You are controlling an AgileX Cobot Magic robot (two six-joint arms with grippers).
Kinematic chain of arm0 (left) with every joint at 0, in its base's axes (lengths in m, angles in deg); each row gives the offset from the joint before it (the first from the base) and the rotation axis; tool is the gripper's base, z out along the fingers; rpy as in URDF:
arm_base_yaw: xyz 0 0 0.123 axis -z
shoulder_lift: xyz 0 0 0 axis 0.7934 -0.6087 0
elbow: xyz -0.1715 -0.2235 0.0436 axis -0.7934 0.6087 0
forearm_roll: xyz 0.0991 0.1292 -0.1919 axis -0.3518 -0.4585 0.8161
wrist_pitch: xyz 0 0 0 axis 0.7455 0.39 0.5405
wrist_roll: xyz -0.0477 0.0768 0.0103 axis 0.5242 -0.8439 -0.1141
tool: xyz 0 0 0 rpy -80.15 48.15 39.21
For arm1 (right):
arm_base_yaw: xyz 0 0 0.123 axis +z
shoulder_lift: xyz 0 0 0 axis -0.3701 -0.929 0
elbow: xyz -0.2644 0.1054 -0.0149 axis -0.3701 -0.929 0
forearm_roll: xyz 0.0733 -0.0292 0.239 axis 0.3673 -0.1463 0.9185
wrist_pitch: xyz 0 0 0 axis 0.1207 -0.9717 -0.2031
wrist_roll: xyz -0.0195 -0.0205 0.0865 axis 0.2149 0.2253 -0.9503
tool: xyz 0 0 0 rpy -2.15 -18.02 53.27
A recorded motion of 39 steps. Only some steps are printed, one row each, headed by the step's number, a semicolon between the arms.
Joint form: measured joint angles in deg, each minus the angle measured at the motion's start. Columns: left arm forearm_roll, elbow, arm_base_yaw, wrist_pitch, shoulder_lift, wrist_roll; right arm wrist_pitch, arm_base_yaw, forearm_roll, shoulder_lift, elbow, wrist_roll.
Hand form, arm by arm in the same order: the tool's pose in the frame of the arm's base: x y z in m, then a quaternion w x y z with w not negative. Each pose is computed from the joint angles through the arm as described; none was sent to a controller.
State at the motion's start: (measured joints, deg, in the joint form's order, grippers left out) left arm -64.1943 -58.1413 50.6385 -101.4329 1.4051 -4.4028; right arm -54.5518 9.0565 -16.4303 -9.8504 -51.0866 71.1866
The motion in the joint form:
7: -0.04 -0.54 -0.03 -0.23 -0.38 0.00; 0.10 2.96 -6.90 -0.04 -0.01 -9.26
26: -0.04 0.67 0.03 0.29 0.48 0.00; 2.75 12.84 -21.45 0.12 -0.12 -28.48
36: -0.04 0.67 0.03 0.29 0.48 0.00; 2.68 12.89 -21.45 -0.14 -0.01 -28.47
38: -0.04 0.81 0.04 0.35 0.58 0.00; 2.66 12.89 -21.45 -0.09 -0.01 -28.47
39: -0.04 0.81 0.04 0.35 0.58 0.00; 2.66 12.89 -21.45 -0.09 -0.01 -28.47
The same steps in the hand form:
7: 0.0541 -0.0006 0.1850 0.62155 -0.06478 0.77919 -0.04840; 0.0523 -0.0047 0.1815 0.60891 0.00102 0.78977 -0.07404
26: 0.0539 -0.0006 0.1795 0.62269 -0.06460 0.77829 -0.04857; 0.0532 -0.0031 0.1851 0.63103 -0.00362 0.77535 -0.02467
36: 0.0539 -0.0006 0.1795 0.62269 -0.06460 0.77829 -0.04857; 0.0534 -0.0031 0.1854 0.62955 -0.00402 0.77656 -0.02449
38: 0.0538 -0.0006 0.1789 0.62282 -0.06456 0.77818 -0.04860; 0.0534 -0.0031 0.1854 0.62976 -0.00399 0.77639 -0.02450
39: 0.0538 -0.0006 0.1789 0.62282 -0.06456 0.77818 -0.04860; 0.0534 -0.0031 0.1854 0.62976 -0.00399 0.77639 -0.02450

